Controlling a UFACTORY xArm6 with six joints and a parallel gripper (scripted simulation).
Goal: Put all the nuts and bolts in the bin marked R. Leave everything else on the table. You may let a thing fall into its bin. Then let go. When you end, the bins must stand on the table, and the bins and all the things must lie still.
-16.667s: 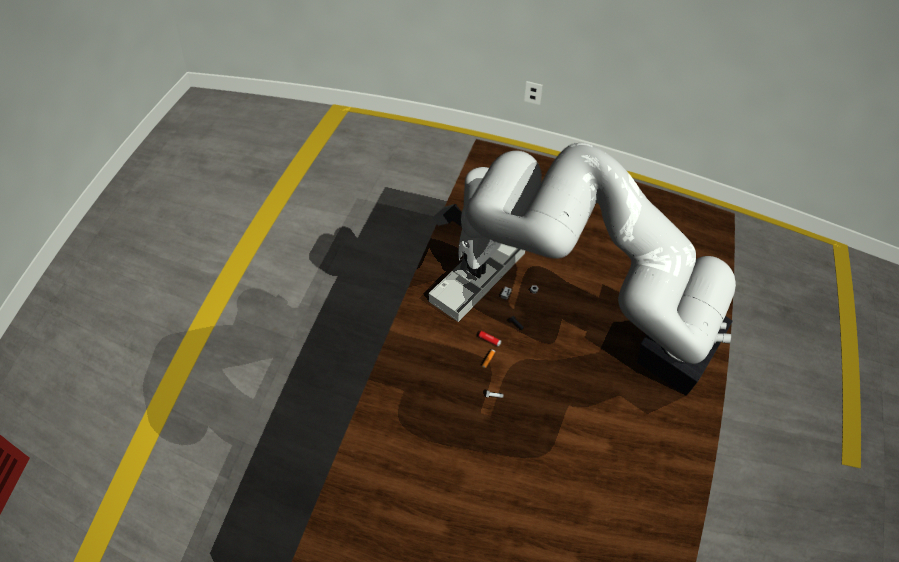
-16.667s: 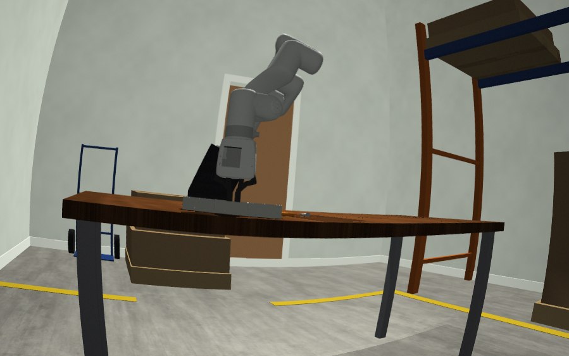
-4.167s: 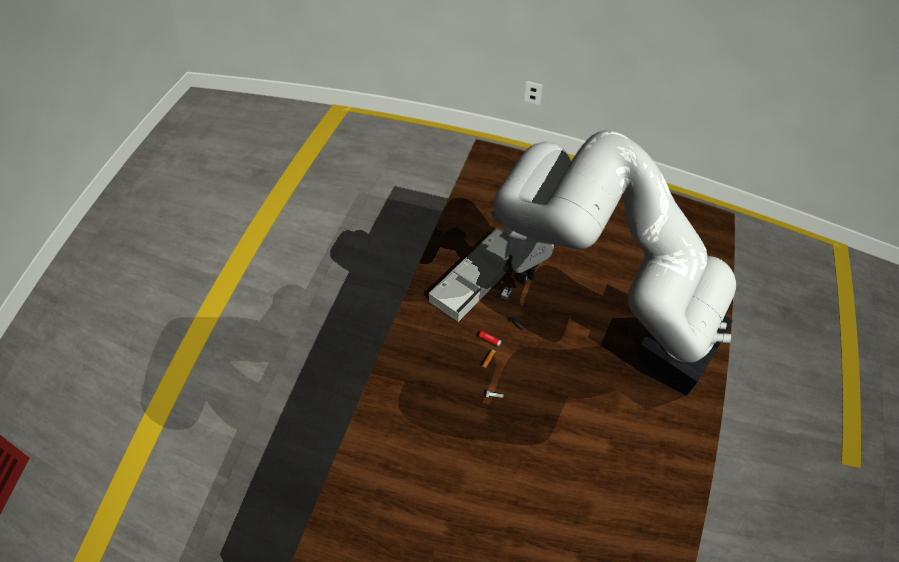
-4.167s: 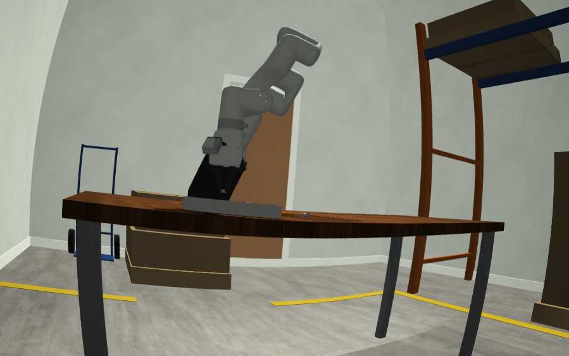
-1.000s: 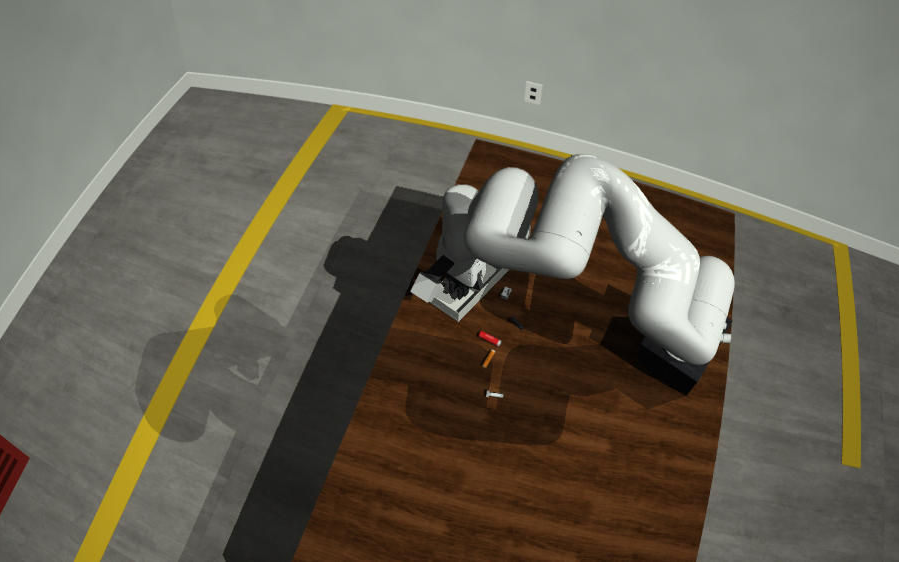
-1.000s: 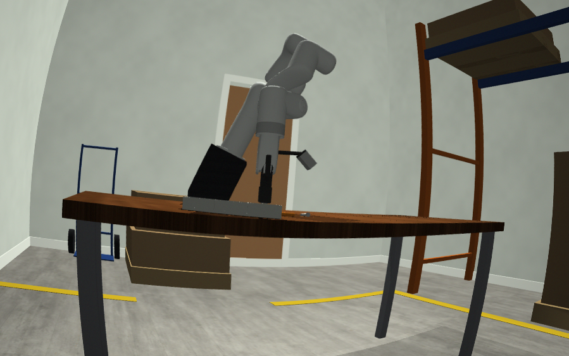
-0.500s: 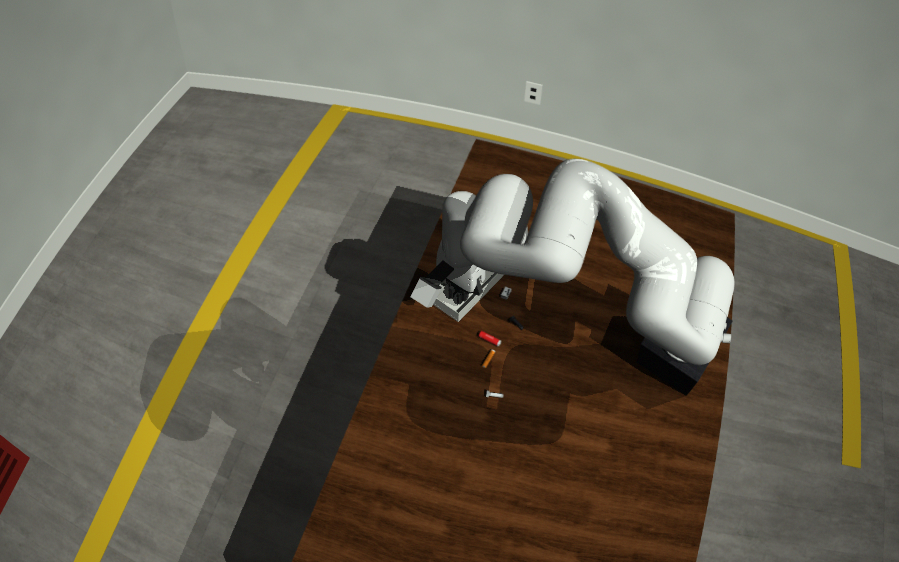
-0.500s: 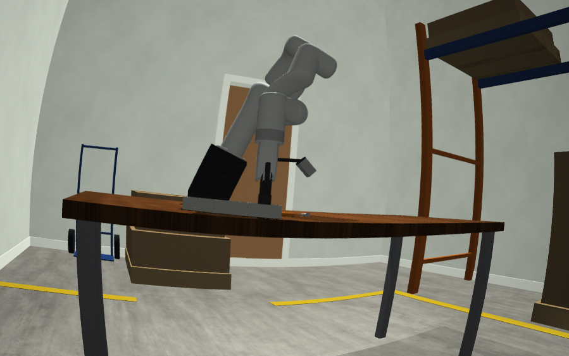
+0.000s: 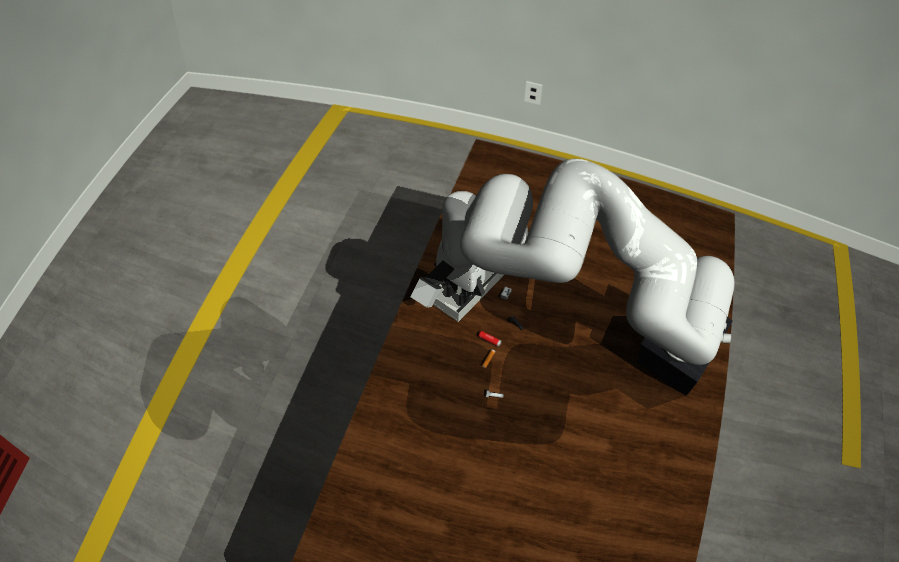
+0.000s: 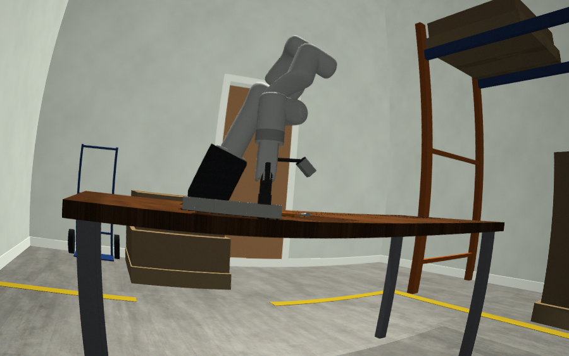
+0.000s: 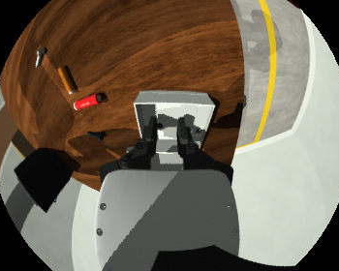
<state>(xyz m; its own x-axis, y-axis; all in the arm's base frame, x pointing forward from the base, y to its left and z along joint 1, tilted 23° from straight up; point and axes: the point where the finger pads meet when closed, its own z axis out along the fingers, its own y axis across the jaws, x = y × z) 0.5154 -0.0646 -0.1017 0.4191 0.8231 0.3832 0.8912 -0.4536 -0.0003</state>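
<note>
My gripper is now 10 mm past the nut and 30 mm above it. From my hand the other things lie so: dark bolt (130 mm behind, 20 mm to the left, 30 mm below); then red cylinder (90 mm behind, 80 mm to the left, 30 mm below); then long grey bin (30 mm behind, 80 mm to the right, 20 mm below).
</note>
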